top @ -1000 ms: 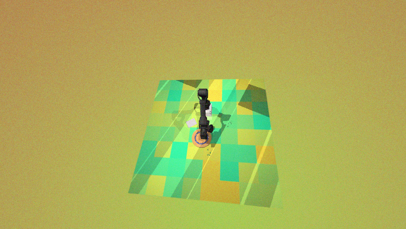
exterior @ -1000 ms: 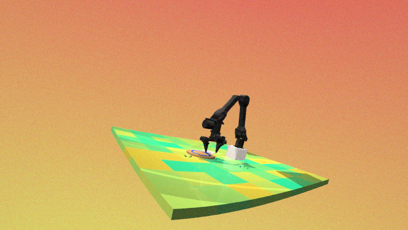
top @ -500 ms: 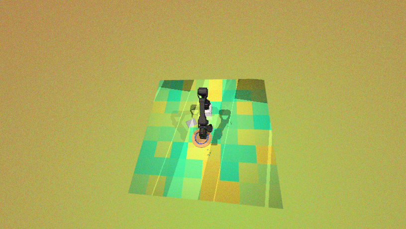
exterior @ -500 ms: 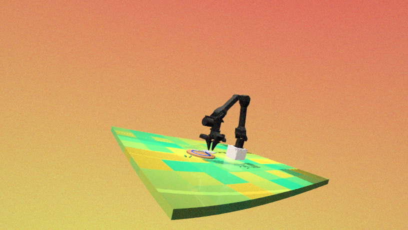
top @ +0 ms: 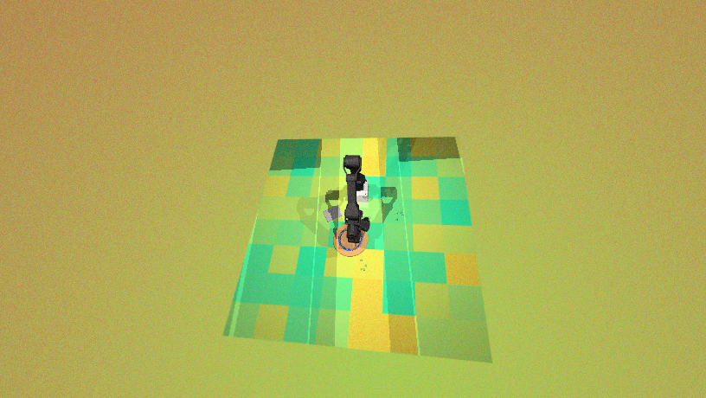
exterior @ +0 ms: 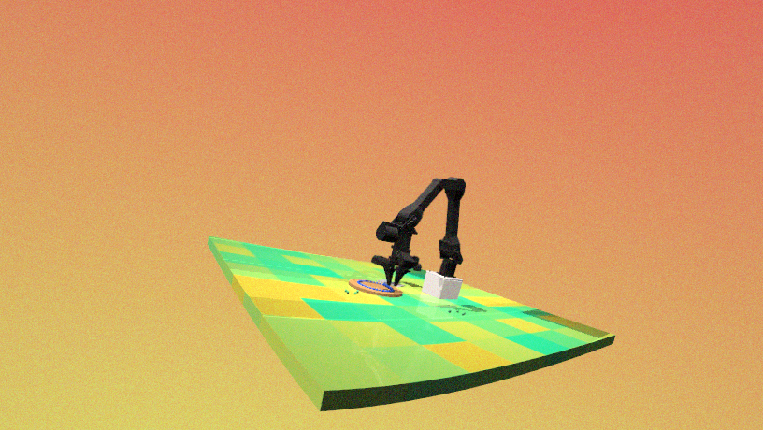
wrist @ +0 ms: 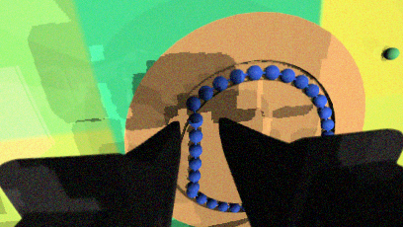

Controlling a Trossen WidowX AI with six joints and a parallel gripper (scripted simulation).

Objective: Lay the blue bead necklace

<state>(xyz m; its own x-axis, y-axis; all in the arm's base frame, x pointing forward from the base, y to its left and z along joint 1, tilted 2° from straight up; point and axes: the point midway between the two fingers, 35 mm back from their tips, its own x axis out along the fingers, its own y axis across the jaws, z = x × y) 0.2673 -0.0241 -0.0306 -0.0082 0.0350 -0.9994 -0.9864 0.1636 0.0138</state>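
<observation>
Right now my gripper tip is 40 mm to the left of the round bead board, 40 mm short of it and 20 mm above it. From my gripper tip the other things lie so: flat grey piece: 150 mm to the right, 140 mm behind, 20 mm below.
</observation>
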